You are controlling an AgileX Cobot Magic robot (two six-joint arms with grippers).
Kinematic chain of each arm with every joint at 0, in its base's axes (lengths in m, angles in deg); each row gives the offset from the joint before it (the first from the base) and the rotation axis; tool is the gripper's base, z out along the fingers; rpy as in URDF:
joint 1: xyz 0 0 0.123 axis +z
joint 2: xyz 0 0 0 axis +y
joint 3: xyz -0.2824 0 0.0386 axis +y
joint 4: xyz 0.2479 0 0.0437 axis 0.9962 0 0.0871
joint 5: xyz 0 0 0 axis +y
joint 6: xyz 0.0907 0 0.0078 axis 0.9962 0 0.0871
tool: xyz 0 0 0 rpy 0 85 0
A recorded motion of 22 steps. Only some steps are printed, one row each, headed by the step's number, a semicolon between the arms.
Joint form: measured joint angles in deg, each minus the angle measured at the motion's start. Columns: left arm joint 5, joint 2, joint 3, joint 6, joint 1, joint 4; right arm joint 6, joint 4, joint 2, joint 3, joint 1, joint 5.
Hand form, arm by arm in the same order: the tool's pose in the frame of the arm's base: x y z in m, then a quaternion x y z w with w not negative. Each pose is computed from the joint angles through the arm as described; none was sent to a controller.
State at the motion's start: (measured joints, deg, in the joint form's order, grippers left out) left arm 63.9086 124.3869 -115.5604 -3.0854 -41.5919 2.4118; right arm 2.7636 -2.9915 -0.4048 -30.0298 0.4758 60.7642
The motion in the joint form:
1: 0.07 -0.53 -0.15 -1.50 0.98 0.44; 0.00 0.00 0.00 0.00 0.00 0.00
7: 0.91 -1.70 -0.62 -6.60 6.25 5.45; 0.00 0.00 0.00 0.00 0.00 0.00
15: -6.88 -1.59 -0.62 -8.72 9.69 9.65; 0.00 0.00 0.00 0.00 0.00 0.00
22: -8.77 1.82 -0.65 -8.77 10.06 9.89; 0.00 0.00 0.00 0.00 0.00 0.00
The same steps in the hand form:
1: 0.3642 -0.3069 0.2603 0.30896 0.92987 -0.05394 0.19227; -0.0089 -0.0042 0.2839 0.01827 0.84445 -0.01094 0.53521
7: 0.3921 -0.2642 0.2725 0.23223 0.94855 -0.01674 0.21460; -0.0089 -0.0042 0.2839 0.01827 0.84445 -0.01094 0.53521
15: 0.4193 -0.2422 0.2782 0.19781 0.93733 -0.00692 0.28676; -0.0089 -0.0042 0.2839 0.01827 0.84445 -0.01094 0.53521
22: 0.4303 -0.2453 0.2508 0.20014 0.94030 -0.00110 0.27529; -0.0089 -0.0042 0.2839 0.01827 0.84445 -0.01094 0.53521

